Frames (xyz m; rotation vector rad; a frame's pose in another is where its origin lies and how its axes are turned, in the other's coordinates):
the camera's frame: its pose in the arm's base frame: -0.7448 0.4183 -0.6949 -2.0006 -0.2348 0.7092
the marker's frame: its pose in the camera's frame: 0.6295 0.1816 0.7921 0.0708 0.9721 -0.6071
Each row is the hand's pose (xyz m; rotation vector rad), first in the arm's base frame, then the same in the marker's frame.
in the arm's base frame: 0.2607 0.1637 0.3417 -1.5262 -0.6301 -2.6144
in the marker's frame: 1.8704 -0.6402 -1.0176 -0.6254 0.9438 -1.3296
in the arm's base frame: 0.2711 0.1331 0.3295 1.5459 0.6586 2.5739
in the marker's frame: 1.8780 -0.6146 -1.0396 -0.7412 0.9085 -1.3865
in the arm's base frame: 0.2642 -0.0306 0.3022 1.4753 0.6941 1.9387
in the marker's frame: 1.8857 -0.5364 -1.1859 -1.3074 0.6040 -1.5730
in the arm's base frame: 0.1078 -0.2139 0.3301 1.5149 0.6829 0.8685
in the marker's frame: 1.7992 -0.5616 -1.4111 -2.0665 -0.2617 -1.4357
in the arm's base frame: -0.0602 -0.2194 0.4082 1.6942 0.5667 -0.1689
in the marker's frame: 1.6988 -0.6970 -1.4882 -2.2786 -1.2309 -0.7044
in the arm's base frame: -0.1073 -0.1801 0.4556 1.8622 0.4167 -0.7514
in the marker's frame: 1.6769 -0.7707 -1.4782 -2.0901 -1.6208 -0.0899
